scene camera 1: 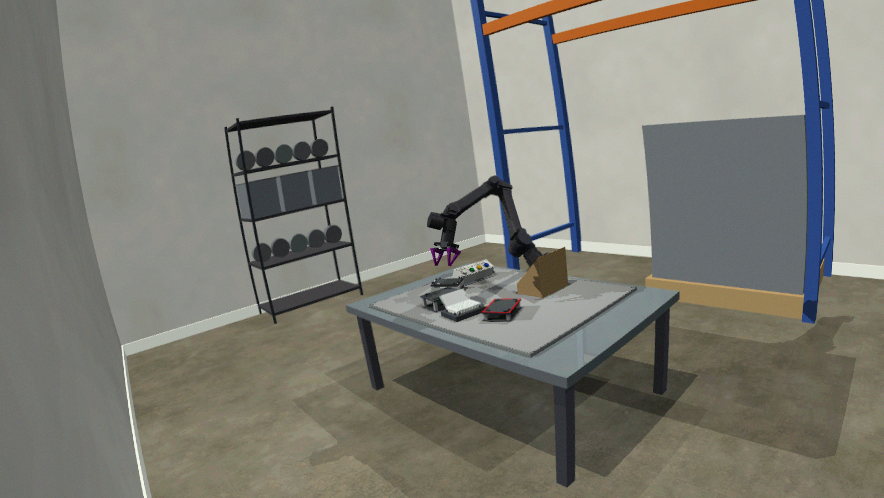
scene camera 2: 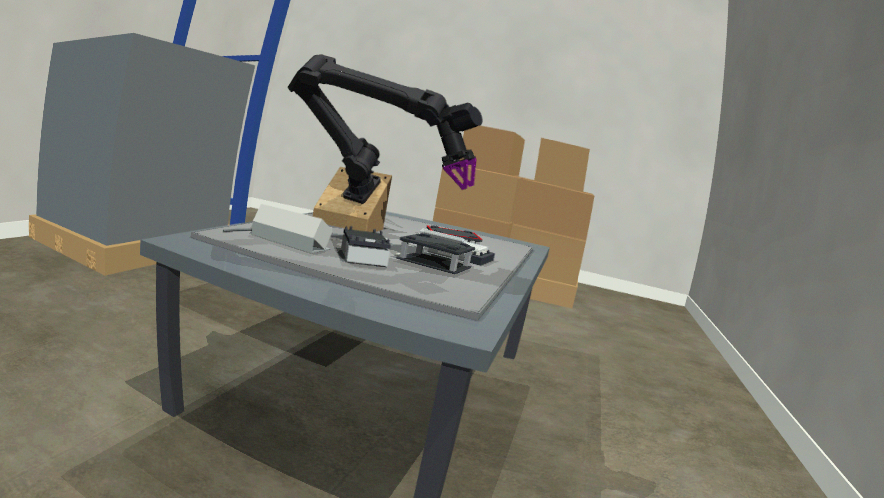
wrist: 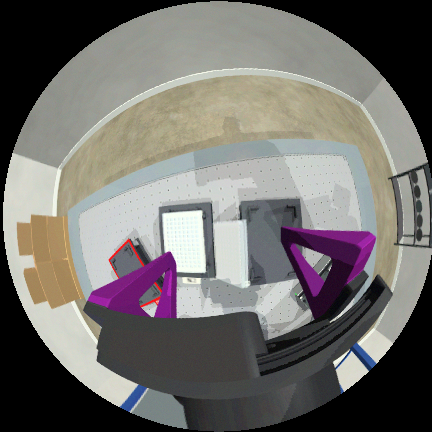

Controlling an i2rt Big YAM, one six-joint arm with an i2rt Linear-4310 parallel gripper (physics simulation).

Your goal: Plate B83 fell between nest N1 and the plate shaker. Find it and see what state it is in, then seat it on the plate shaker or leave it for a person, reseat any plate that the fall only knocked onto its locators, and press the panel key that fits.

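Where they show: gripper, fingertip midpoint: (scene camera 1: 442, 265) (scene camera 2: 468, 187) (wrist: 227, 246); arm's base at its link origin: (scene camera 1: 539, 264) (scene camera 2: 362, 189).
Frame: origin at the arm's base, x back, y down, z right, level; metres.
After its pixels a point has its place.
My gripper (scene camera 1: 444, 264) {x -0.416, y -0.080, z 0.176 m} (scene camera 2: 467, 186) {x -0.416, y -0.080, z 0.176 m} (wrist: 227, 246) {x -0.416, y -0.080, z 0.176 m} is open and empty, high above the mat. In the wrist view a pale plate (wrist: 229, 252) {x -0.379, y 0.076, z 0.172 m} leans in the gap between a dark base (wrist: 212, 260) {x -0.359, y 0.104, z 0.134 m} and a raised dark platform (wrist: 270, 245) {x -0.385, y 0.069, z 0.249 m} (scene camera 2: 436, 243) {x -0.394, y 0.069, z 0.283 m}. Its label and contents are not readable. A white well plate (wrist: 184, 242) {x -0.404, y 0.087, z 0.084 m} lies on the dark base, slightly turned and toward its left side; whether it is fully down is unclear. Which of these two stations is N1 is not readable. The key panel (scene camera 1: 473, 270) {x -0.072, y 0.064, z 0.419 m} (scene camera 2: 290, 227) {x -0.075, y 0.079, z 0.493 m} shows green, yellow and blue keys in scene camera 1.
A red-edged dark stand (scene camera 1: 501, 306) {x -0.327, y 0.086, z -0.085 m} (scene camera 2: 455, 233) {x -0.328, y 0.086, z -0.064 m} (wrist: 124, 262) {x -0.355, y 0.086, z -0.096 m} stands beside the dark base. A white box with a dark top (scene camera 2: 365, 254) {x -0.292, y 0.100, z 0.467 m} stands between the raised platform and the panel. The wooden arm mount (scene camera 1: 544, 275) {x -0.041, y 0.033, z -0.068 m} is behind. Cartons (scene camera 2: 547, 204) stand beyond the table.
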